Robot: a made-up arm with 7 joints.
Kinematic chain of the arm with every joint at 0, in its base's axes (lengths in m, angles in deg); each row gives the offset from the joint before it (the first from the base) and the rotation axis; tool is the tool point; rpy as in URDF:
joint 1: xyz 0 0 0.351 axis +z
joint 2: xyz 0 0 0 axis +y
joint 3: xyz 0 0 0.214 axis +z
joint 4: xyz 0.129 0 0 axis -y
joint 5: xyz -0.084 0 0.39 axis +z
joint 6: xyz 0 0 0 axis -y
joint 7: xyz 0.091 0 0 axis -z
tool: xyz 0 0 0 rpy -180 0 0
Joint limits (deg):
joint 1: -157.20..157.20
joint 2: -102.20..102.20
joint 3: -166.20..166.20
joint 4: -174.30..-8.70
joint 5: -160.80..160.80
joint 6: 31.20..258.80
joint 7: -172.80..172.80
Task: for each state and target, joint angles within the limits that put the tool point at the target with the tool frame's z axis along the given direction. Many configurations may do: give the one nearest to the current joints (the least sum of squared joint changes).
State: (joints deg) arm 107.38 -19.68 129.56 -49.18 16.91 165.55 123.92
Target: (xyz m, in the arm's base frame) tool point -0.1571 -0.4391 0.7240 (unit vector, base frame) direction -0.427 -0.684 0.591
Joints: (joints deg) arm 115.50 -2.48 136.63 -86.39 20.94 216.84 123.92
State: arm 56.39 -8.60 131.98 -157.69 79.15 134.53 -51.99
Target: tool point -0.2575 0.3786 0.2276 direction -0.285 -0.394 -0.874
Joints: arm 42.98 -20.71 92.83 -150.44 64.06 122.44 -51.99
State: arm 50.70 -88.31 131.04 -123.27 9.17 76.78 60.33
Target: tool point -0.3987 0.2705 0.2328 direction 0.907 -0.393 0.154
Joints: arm 61.59 -86.54 102.79 -128.78 5.27 43.29 60.33
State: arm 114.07 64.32 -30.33 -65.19 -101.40 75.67 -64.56
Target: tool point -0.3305 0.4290 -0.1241 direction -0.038 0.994 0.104
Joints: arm 137.54 93.72 -16.76 -49.54 -123.99 119.66 -64.56
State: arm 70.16 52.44 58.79 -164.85 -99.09 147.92 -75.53
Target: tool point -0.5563 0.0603 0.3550 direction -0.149 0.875 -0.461
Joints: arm 80.57 24.07 90.62 -127.10 -96.32 105.72 -75.53
